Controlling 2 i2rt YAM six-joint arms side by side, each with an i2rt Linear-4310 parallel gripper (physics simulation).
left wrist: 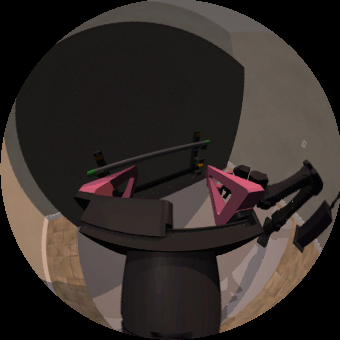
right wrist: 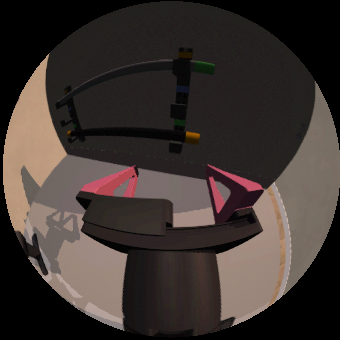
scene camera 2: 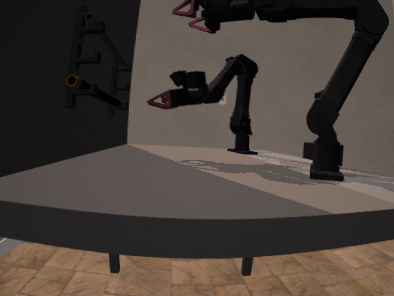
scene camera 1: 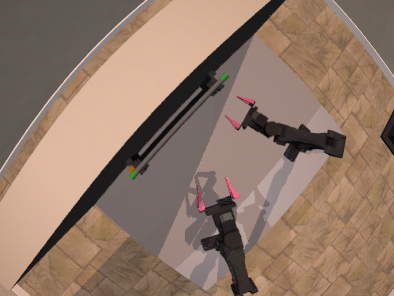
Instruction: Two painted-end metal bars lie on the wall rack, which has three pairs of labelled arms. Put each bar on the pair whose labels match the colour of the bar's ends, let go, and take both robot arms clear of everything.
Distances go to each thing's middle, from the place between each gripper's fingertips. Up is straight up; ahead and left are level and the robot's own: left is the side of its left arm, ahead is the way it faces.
Right now my left hand is 23 cm above the orange-ended bar [right wrist: 189, 137], 21 cm short of it and 7 cm to the left of it.
Now: right hand 130 mm short of the orange-ended bar, 210 mm to the right of it and 10 mm above it.
